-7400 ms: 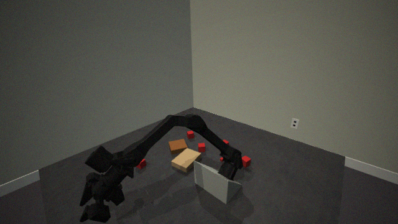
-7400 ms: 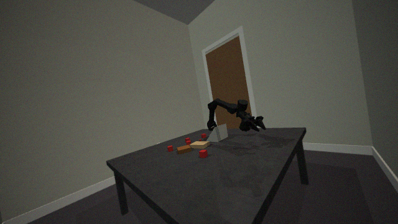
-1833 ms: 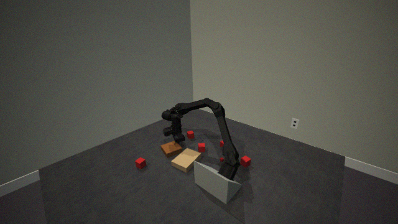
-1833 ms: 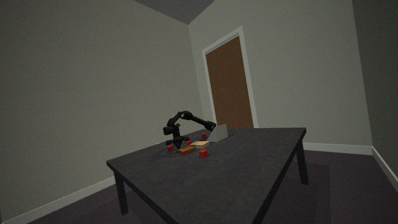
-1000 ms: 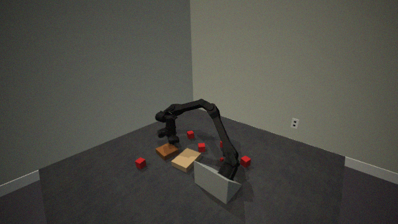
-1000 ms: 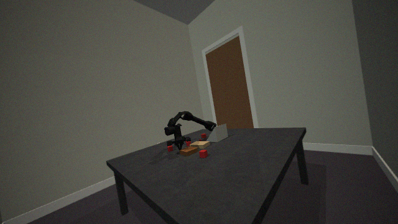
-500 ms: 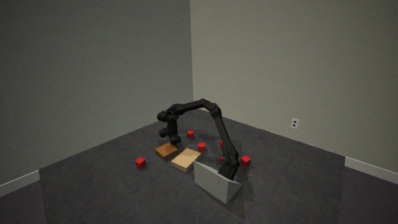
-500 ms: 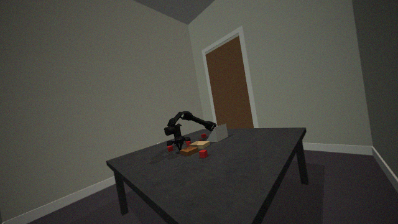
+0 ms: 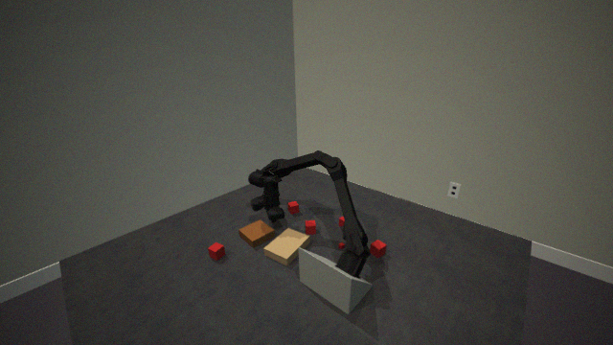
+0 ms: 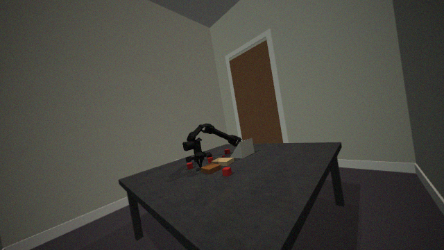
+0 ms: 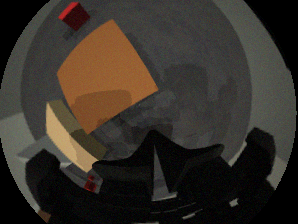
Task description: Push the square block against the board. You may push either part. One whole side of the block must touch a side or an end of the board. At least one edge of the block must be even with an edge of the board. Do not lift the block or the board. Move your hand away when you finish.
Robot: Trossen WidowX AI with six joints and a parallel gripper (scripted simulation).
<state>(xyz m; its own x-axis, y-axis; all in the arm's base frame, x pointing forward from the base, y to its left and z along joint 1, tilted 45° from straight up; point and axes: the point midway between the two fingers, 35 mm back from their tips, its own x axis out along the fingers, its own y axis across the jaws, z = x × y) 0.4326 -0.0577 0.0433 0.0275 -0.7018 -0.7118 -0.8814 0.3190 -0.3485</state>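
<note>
Now: gripper tip 100 mm to the right of the square block, 20 mm past it and 10 mm below it. From my gripper tip the other things lie so: board 160 mm behind, 70 mm to the left, 10 mm above.
</note>
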